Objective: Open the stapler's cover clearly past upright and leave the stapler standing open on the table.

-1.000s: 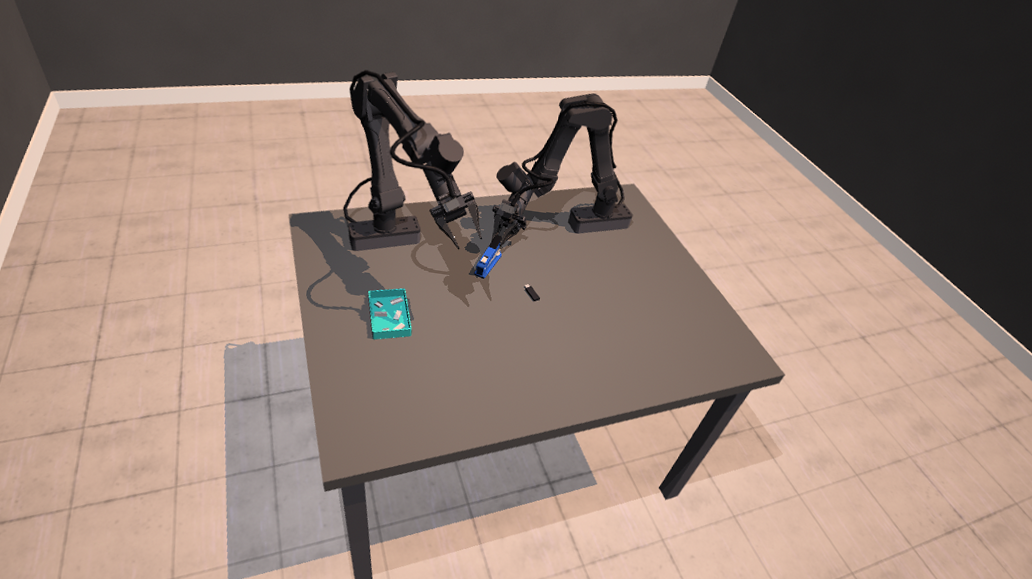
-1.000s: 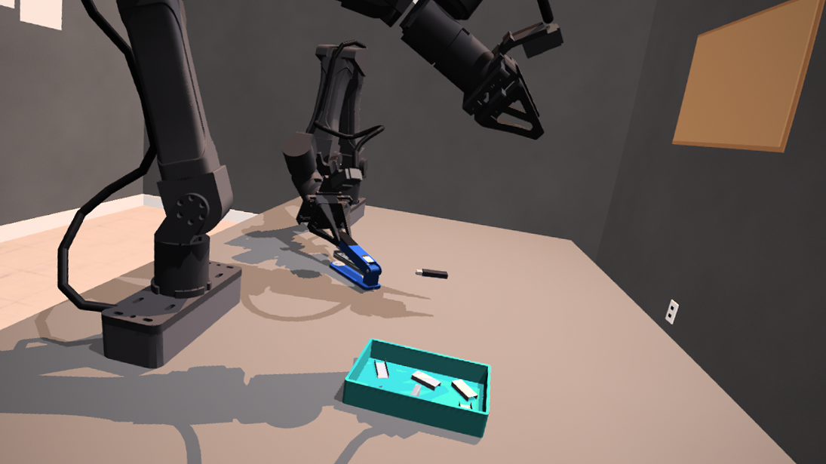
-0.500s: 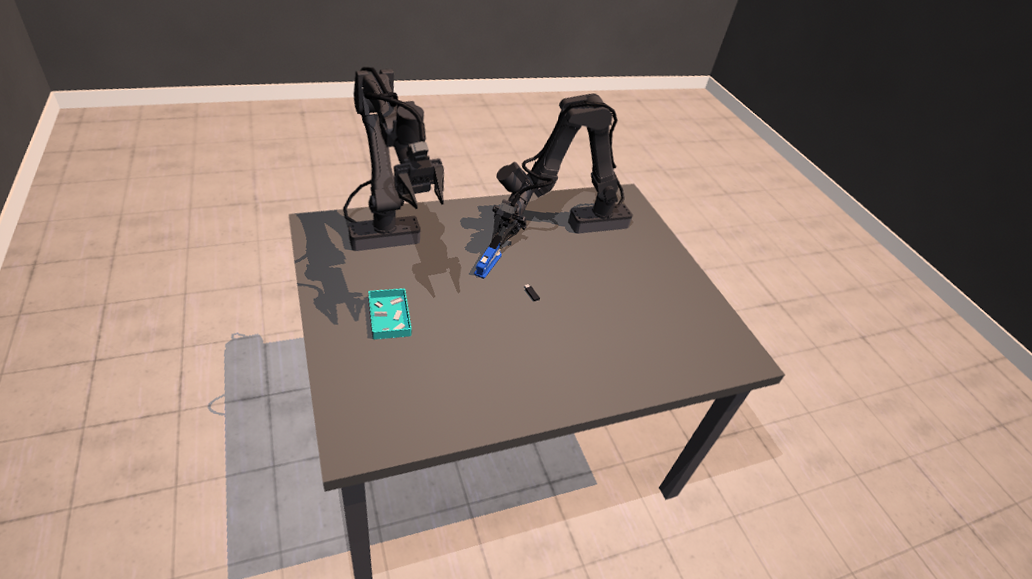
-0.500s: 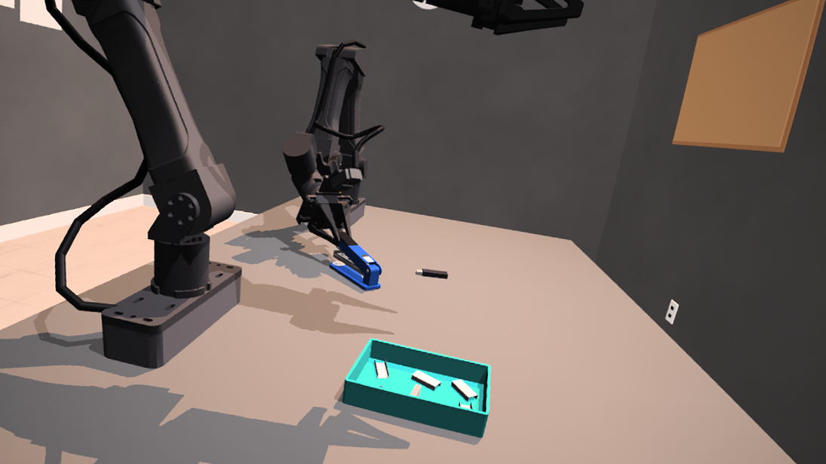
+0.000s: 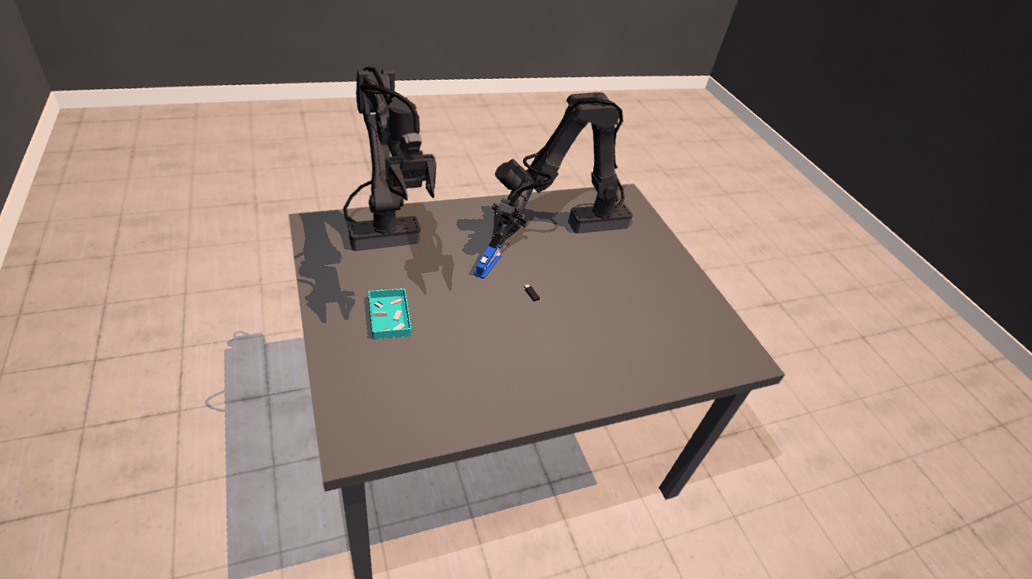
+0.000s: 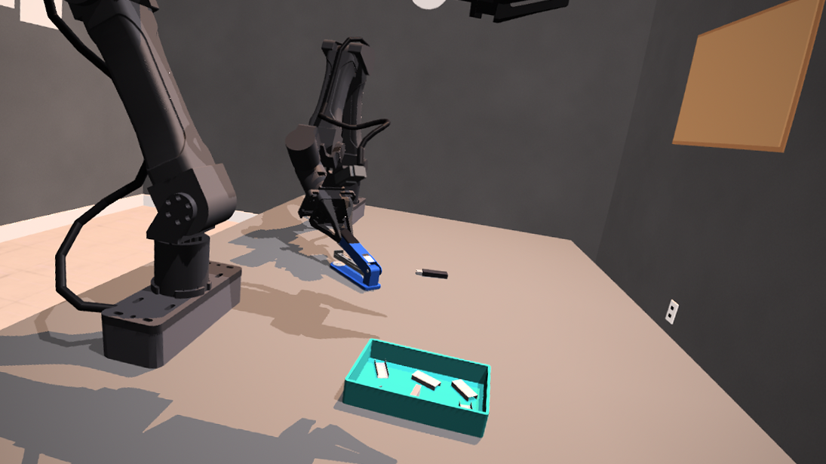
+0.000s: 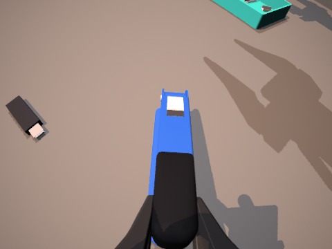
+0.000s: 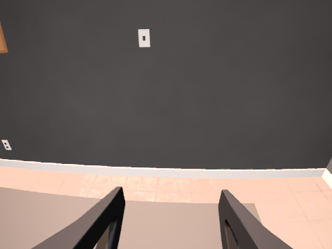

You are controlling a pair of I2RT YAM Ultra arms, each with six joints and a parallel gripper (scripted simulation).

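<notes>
The blue stapler lies 30 mm to the right of my left hand, 30 mm below it and 30 mm ahead of it. From my left hand the other things lie so: teal tray: 340 mm to the right, 200 mm ahead, 50 mm below; black usb stick: 160 mm ahead, 60 mm to the left, 60 mm below.
</notes>
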